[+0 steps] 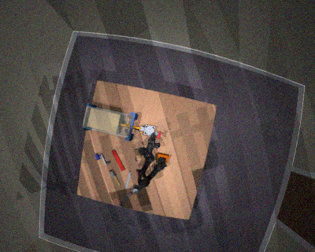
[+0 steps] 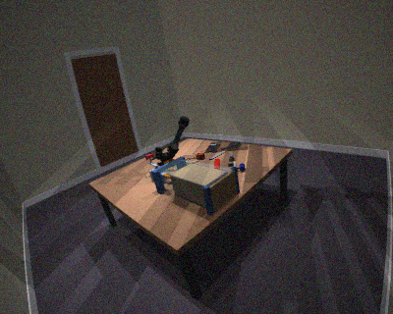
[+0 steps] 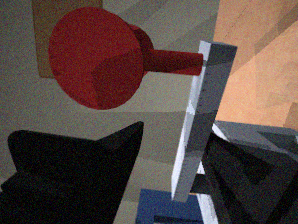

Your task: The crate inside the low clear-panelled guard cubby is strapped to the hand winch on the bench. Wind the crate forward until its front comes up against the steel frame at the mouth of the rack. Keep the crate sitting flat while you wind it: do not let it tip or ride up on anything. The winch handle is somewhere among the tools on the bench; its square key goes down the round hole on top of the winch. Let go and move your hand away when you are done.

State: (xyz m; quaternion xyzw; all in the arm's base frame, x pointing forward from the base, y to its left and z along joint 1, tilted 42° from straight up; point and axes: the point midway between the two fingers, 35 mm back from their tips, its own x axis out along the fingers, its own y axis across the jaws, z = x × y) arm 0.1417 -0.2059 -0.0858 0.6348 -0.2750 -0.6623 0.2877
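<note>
My gripper tip is 1 cm past the red-knobbed winch handle and 1 cm to the right of it. Also, from my gripper tip: blue frame 21 cm ahead, 3 cm below; grey hand winch 3 cm ahead, 1 cm to the right, 10 cm below; red knob 5 cm behind, 2 cm to the left, 3 cm above.
</note>
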